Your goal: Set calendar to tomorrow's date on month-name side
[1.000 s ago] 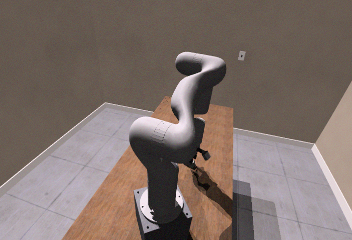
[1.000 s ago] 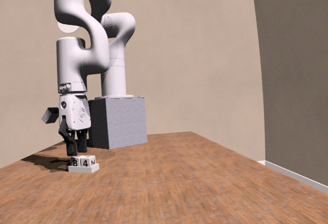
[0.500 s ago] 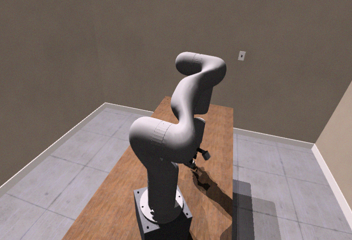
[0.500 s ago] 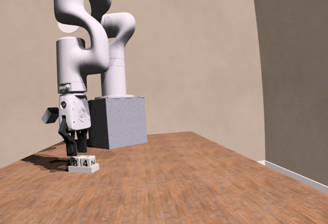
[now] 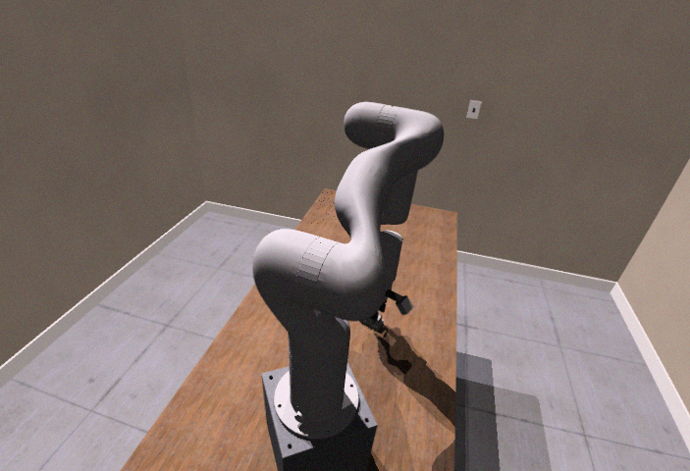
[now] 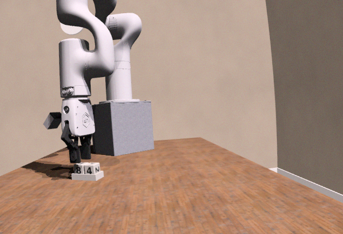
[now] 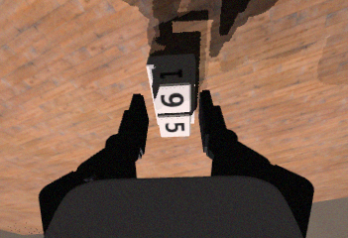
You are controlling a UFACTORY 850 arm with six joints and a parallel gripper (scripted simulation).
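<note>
Now: hand 6 cm above the white calendar tray and 2 cm to the right of it.
</note>
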